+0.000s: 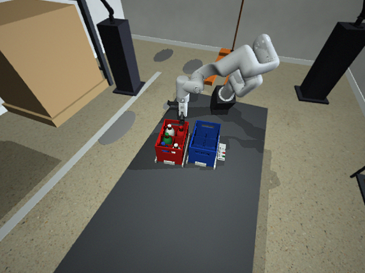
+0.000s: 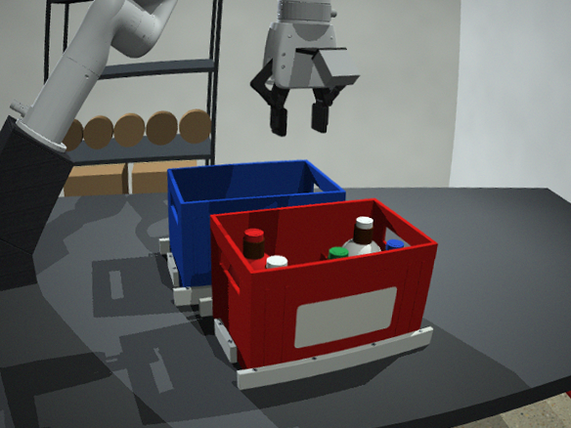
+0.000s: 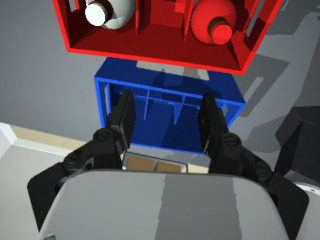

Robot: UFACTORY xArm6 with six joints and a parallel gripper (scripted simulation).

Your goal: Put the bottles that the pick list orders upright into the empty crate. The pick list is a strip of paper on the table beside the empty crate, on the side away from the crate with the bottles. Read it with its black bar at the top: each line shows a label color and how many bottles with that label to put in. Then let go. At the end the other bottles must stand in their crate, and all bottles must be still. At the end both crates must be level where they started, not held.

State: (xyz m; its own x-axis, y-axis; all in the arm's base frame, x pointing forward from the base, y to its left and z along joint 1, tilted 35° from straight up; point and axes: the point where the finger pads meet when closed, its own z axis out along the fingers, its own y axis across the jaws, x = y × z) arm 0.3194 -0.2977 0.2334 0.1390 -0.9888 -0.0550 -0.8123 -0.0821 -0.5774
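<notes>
Now: the green-capped bottle 20 mm ahead of my hand, 110 mm to the right of it and 230 mm below it. Round my hand: red-capped bottle: 70 mm behind, 30 mm to the right, 230 mm below; white-capped bottle: 110 mm ahead, 20 mm to the right, 230 mm below; red crate: 20 mm ahead, 70 mm to the right, 230 mm below.
</notes>
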